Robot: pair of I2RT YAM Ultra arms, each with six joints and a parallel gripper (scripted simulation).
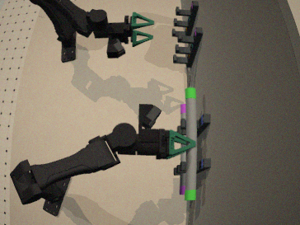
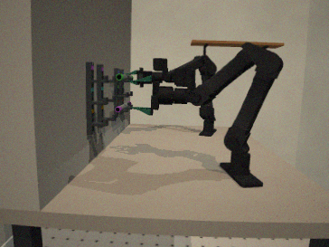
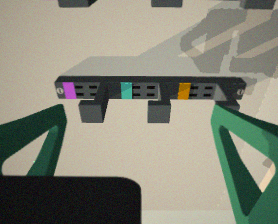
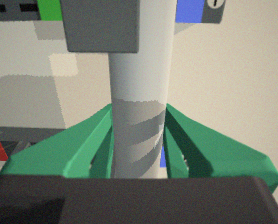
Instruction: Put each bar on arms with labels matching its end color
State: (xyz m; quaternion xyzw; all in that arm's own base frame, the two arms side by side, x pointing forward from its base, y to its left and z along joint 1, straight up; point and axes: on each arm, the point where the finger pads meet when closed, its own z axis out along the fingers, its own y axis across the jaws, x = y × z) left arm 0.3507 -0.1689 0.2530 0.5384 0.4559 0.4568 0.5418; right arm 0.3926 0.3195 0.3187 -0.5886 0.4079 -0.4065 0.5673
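Right now the green-ended bar is right at my right hand. From my right hand the other things lie so: magenta-ended bar: 10 mm to the left, 150 mm below; dark wall: 110 mm ahead, 200 mm to the left, 110 mm above.
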